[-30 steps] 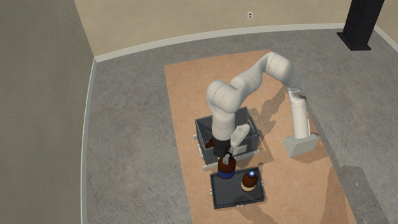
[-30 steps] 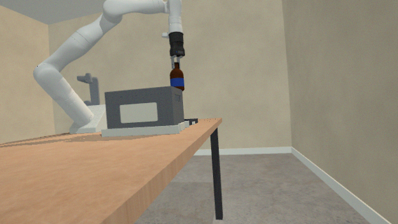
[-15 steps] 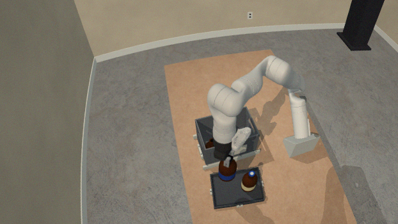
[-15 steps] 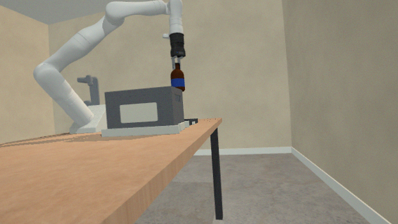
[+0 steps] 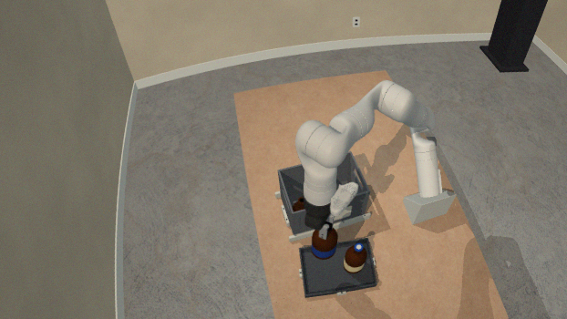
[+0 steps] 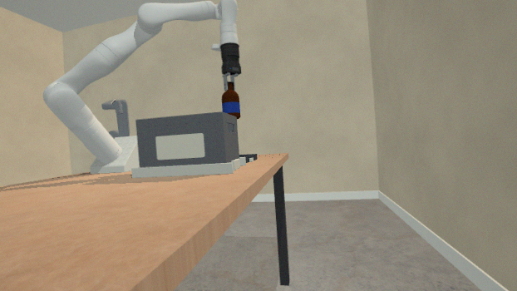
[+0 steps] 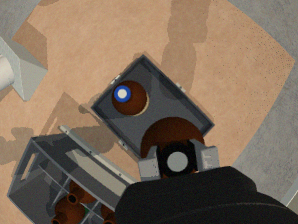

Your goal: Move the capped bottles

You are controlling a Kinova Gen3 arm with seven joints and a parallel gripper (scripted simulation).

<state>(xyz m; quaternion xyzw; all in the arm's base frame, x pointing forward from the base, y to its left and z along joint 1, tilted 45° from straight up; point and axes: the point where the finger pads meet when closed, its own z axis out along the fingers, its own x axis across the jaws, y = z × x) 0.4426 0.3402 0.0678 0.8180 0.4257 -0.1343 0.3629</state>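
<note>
Now: hand 31 cm above the dark tray and 5 cm past it. From my hand the other things lie so: crate (26 cm to the right, 24 cm below, 5 cm behind).
</note>
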